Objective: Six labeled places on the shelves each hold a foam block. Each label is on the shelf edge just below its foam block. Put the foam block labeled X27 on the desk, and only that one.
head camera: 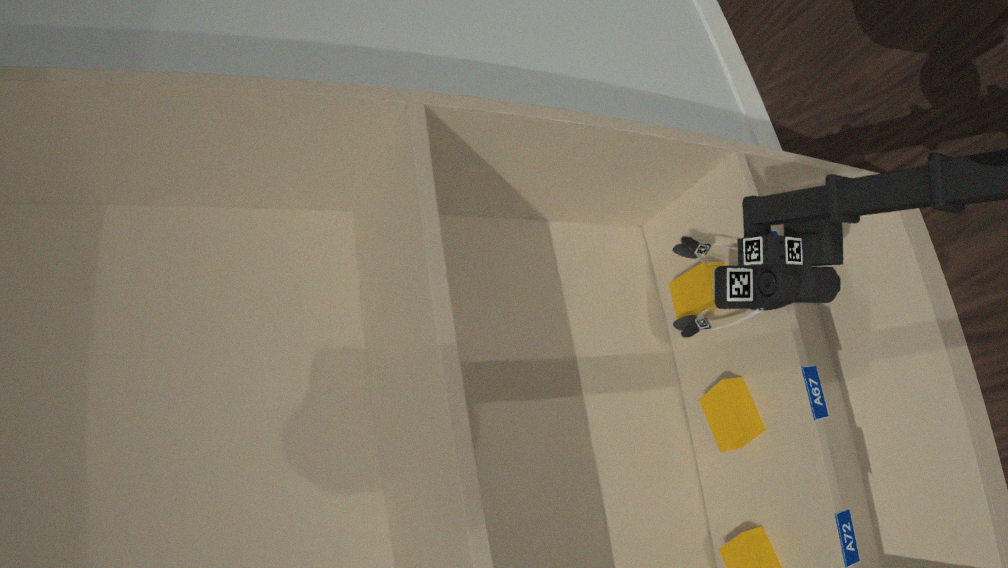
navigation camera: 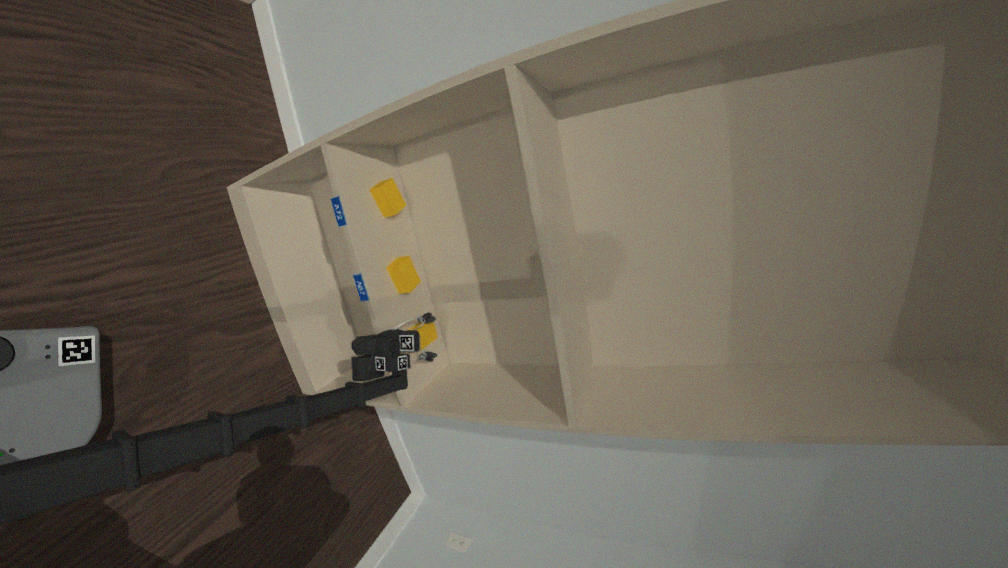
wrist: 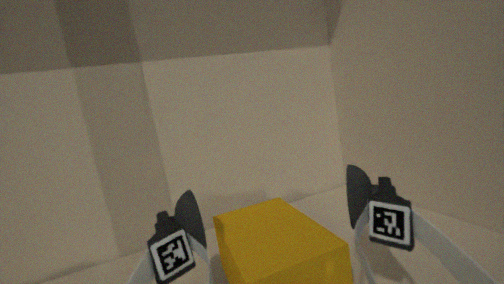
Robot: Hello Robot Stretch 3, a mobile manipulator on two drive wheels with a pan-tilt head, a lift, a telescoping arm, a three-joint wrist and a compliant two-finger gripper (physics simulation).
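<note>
The X27 foam block (head camera: 694, 290) (navigation camera: 424, 334) (wrist: 285, 245), a yellow block, sits at the end of the shelf by the side wall. Its label is hidden behind the gripper, with a speck of blue showing in the head view. My gripper (head camera: 685, 285) (navigation camera: 427, 337) (wrist: 271, 198) is open, with one finger on each side of this block. In the wrist view a gap shows between the block and each fingertip. The desk does not show in these views.
A yellow block (head camera: 732, 414) (navigation camera: 404, 275) stands above label A67 (head camera: 814, 393) (navigation camera: 360, 287), and another (head camera: 751, 548) (navigation camera: 387, 197) above label A72 (head camera: 847, 537) (navigation camera: 338, 210). The side wall (head camera: 585, 165) (navigation camera: 486, 391) is close to the gripper. A shelf board (head camera: 440, 296) (navigation camera: 536, 211) lies above.
</note>
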